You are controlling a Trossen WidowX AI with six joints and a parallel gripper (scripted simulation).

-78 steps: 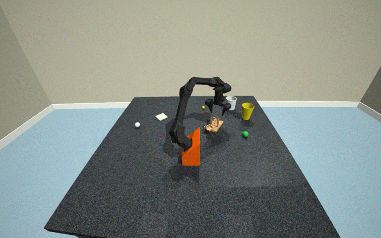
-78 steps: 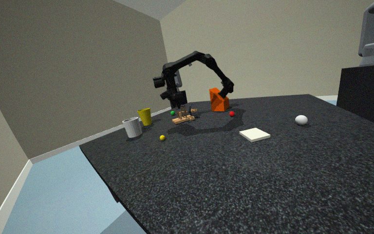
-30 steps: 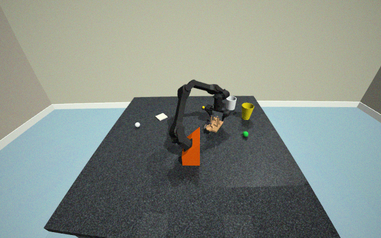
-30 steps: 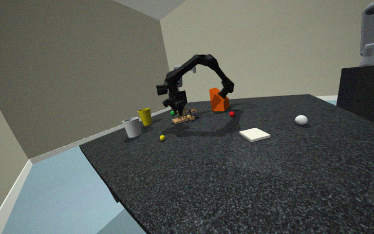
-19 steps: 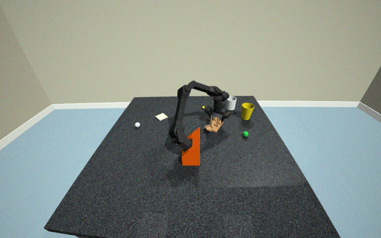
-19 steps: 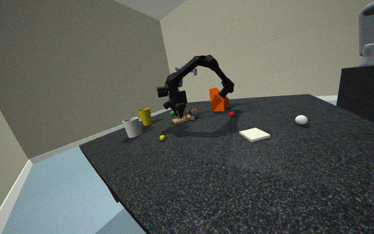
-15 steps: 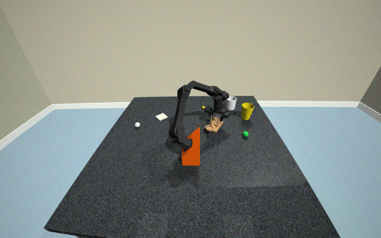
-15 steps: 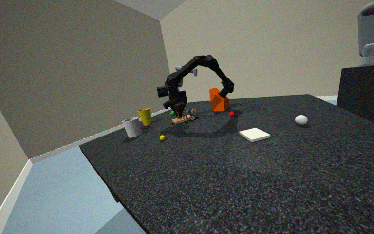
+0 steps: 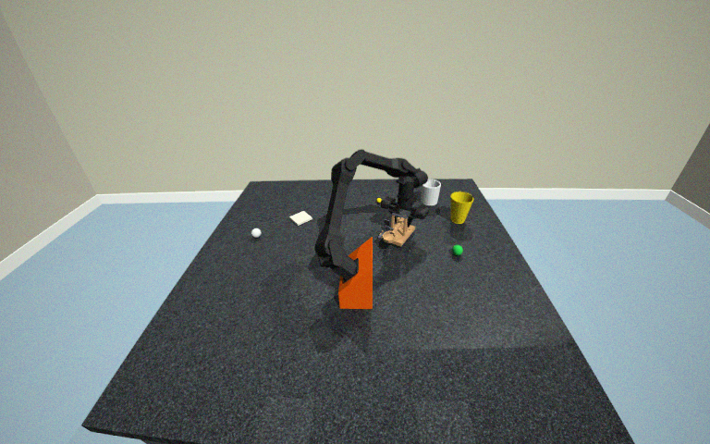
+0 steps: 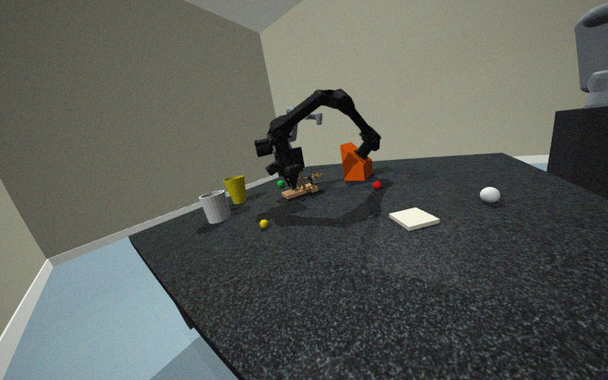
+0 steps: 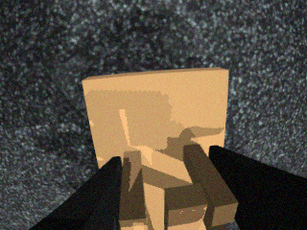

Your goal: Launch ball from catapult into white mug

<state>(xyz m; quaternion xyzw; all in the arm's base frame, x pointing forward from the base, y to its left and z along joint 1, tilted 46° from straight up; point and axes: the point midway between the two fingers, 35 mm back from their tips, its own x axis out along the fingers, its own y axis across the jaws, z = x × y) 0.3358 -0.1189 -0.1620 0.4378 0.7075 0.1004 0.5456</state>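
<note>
The red ball lies 32 cm to the left of my gripper tip, 12 cm behind it and 3 cm below it. From my gripper tip the other things lie so: yellow ball (25 cm ahead, 9 cm to the left, 3 cm below); green ball (20 cm to the right, 14 cm behind, 2 cm below); wooden catapult (5 cm to the left, 5 cm behind, 2 cm above).
</note>
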